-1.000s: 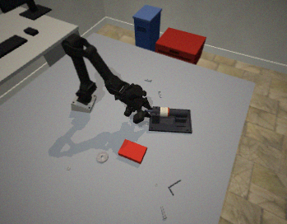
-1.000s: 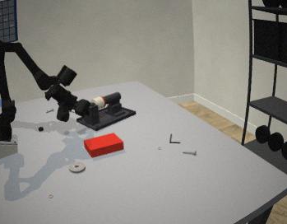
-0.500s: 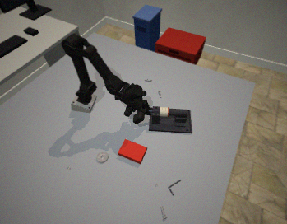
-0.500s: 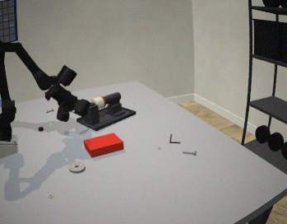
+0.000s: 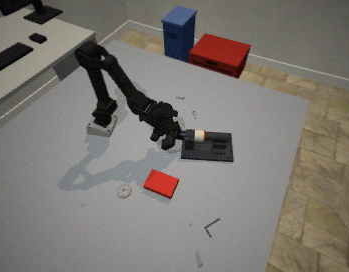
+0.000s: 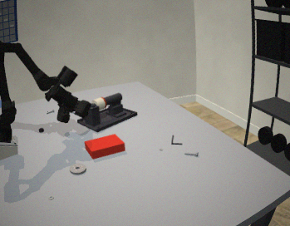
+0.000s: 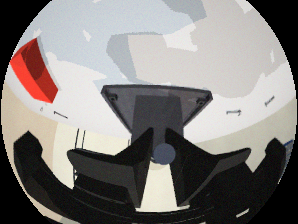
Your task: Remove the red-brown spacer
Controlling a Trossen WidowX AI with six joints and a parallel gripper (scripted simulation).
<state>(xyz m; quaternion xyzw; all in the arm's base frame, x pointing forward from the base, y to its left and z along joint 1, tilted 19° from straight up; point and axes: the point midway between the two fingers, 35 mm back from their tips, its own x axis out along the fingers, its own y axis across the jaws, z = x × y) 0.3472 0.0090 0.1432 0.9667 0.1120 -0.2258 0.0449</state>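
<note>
My gripper is now 9 cm short of the shaft and 2 cm to the right of it. Round my hand: red-brown spacer: 11 cm ahead, 3 cm to the left; then fixture: 13 cm ahead, 3 cm to the left, 3 cm below; then cream spacer: 9 cm ahead, 2 cm to the left.
</note>
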